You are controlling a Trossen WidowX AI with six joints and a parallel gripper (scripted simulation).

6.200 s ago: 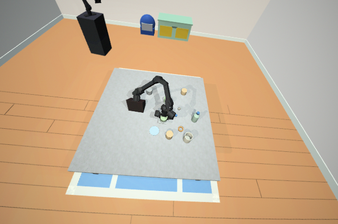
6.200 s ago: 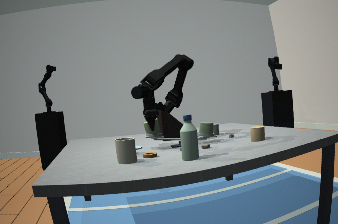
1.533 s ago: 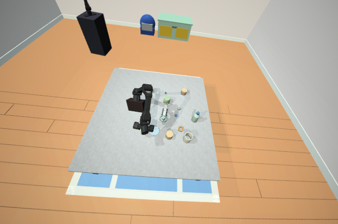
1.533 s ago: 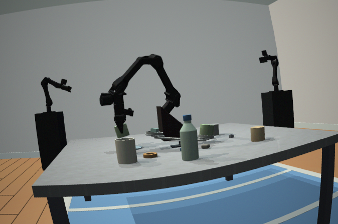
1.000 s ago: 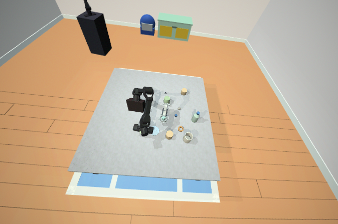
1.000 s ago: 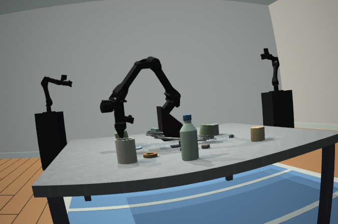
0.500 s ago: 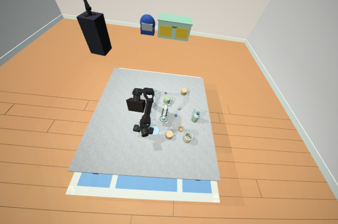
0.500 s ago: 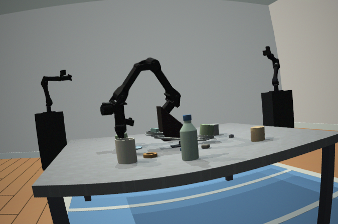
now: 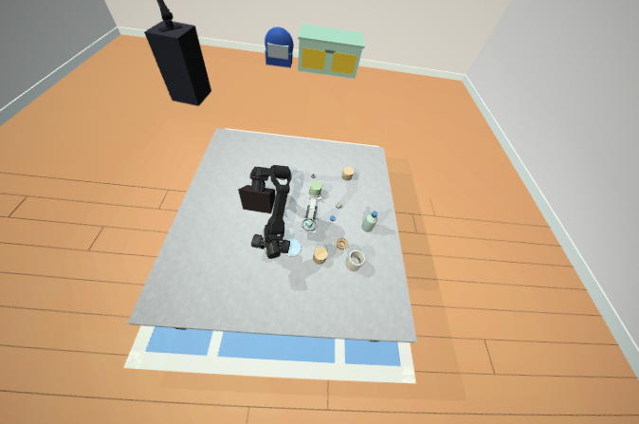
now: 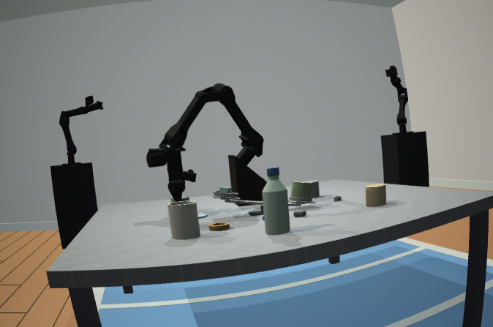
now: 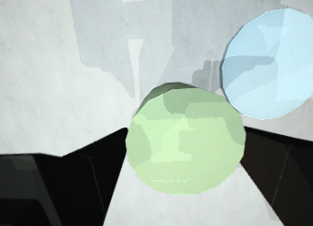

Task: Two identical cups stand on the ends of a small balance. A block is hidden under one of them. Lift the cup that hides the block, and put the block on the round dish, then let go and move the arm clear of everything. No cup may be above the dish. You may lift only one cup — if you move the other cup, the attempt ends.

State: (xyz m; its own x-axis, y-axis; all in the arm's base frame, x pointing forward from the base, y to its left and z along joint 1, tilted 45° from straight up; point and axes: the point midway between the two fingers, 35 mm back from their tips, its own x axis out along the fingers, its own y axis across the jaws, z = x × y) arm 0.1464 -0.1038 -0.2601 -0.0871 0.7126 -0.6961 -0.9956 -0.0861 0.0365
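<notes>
My gripper tip is now 170 mm to the right of the block, 160 mm short of it and 50 mm below it. Also, from my gripper tip: blue piece: 290 mm ahead, 280 mm to the left, 30 mm below; pale blue round dish: 100 mm ahead, 50 mm to the left, 30 mm below; small balance: 290 mm to the left, 160 mm ahead, 10 mm below.
</notes>
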